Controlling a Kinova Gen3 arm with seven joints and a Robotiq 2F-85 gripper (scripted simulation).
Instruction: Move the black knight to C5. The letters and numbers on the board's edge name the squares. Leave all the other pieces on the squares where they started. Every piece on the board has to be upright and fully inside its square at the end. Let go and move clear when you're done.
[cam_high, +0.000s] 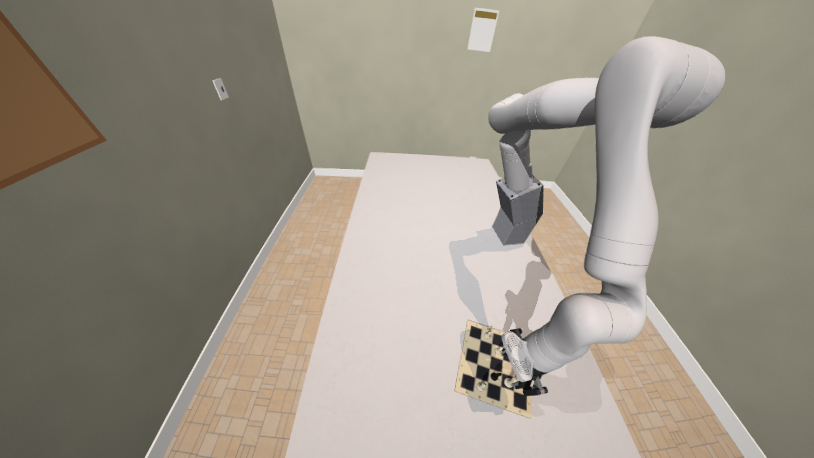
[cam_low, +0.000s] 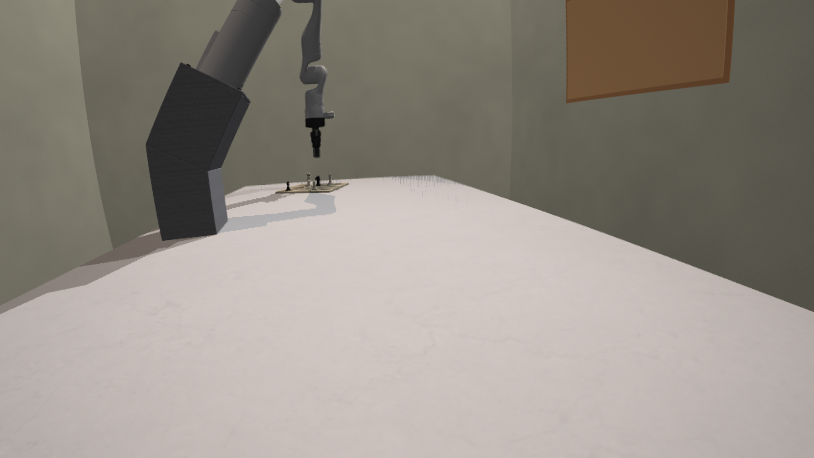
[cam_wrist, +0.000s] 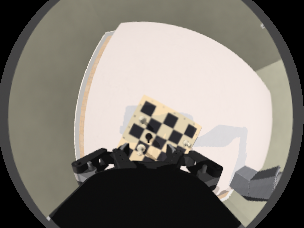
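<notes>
Now: hand 110 mm above the black knight. The rest, counted from my hand: light piece: 100 mm below, 40 mm ahead, 30 mm to the left; then chessboard: 130 mm below, 40 mm to the right, 10 mm behind; then black pawn: 110 mm below, 100 mm to the right, 90 mm behind.
</notes>
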